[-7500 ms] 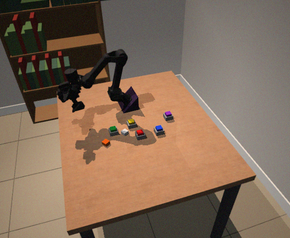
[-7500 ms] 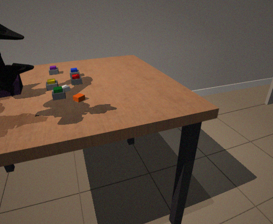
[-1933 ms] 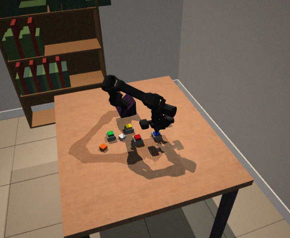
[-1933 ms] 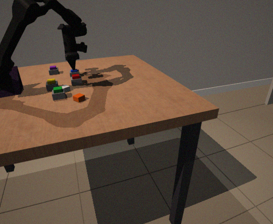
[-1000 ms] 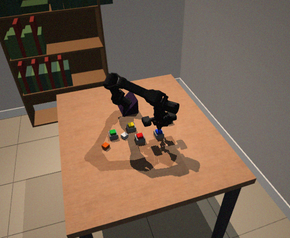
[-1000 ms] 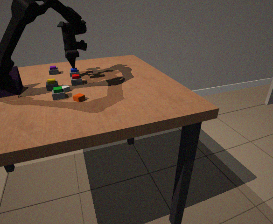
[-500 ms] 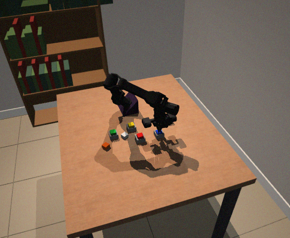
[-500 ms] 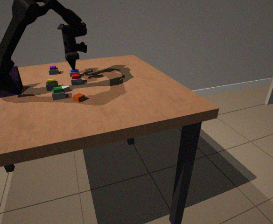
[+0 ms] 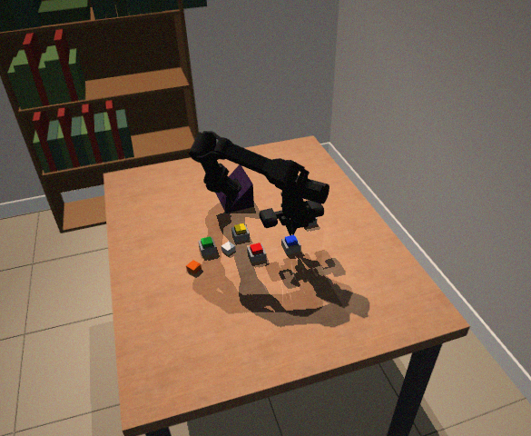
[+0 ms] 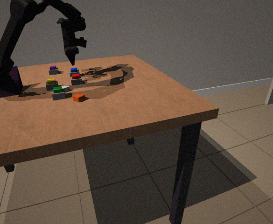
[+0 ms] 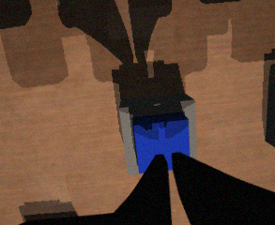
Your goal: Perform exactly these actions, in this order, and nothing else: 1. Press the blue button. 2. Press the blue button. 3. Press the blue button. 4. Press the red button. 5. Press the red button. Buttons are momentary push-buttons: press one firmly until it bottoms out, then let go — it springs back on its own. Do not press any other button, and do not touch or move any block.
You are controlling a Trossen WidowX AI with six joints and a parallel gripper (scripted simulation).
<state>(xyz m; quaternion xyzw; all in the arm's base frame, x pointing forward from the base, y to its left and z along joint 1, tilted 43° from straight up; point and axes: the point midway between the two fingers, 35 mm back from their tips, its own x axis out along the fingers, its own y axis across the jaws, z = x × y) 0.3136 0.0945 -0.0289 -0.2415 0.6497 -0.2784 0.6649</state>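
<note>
Right now my gripper tip is 20 mm above the blue button. From my gripper tip the other things lie so: purple button 100 mm behind, 100 mm to the left, 20 mm below; red button 10 mm behind, 110 mm to the right, 20 mm below; yellow button 120 mm behind, 130 mm to the right, 20 mm below.
</note>
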